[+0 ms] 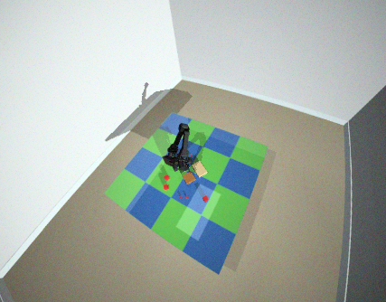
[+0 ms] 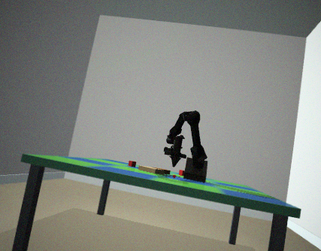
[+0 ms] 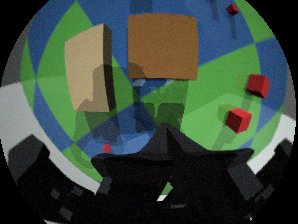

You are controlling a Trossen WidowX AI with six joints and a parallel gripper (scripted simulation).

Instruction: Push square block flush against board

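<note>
Now: gripper tip 9 cm short of the brown square block, 4 cm to the left of it and 4 cm above it. From my gripper tip the other things lie so: pale tan board: 13 cm ahead, 10 cm to the left, 4 cm below.
</note>
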